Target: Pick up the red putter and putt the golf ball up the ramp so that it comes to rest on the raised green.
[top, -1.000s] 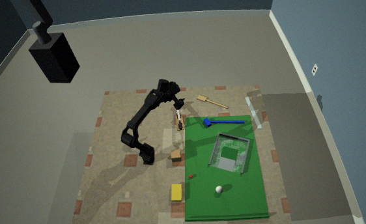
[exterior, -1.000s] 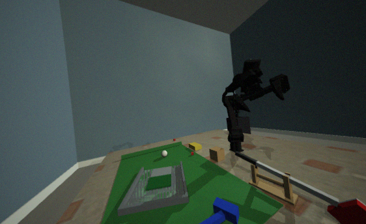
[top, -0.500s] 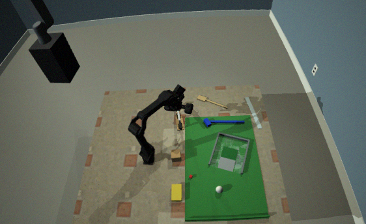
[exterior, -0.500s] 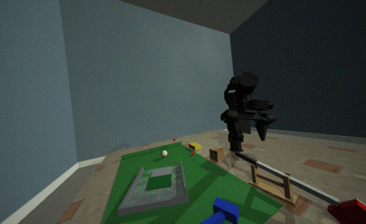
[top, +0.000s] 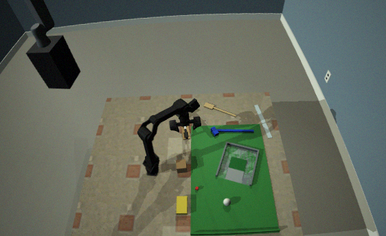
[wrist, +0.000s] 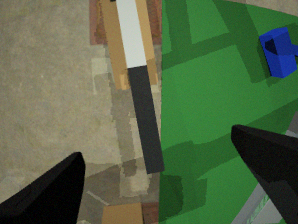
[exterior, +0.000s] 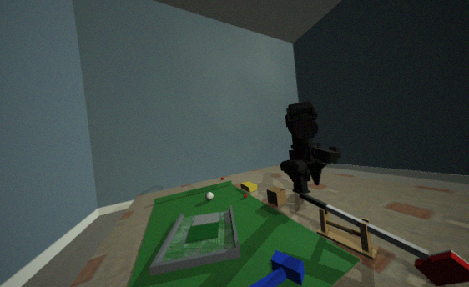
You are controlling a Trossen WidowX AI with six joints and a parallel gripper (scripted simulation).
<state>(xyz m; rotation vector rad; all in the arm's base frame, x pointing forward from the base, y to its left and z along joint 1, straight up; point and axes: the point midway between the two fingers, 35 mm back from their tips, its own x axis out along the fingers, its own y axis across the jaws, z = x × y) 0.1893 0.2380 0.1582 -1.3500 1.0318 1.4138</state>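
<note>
Right now my gripper tip is 440 mm to the left of the yellow block, 110 mm above it and 30 mm short of it. From my gripper tip the other things lie so: wooden block: 200 mm to the right, 100 mm below, 10 mm behind; then wooden stand: 90 mm below, 70 mm to the left, 20 mm behind; then red putter: 110 mm to the left, 70 mm below, 40 mm behind.
</note>
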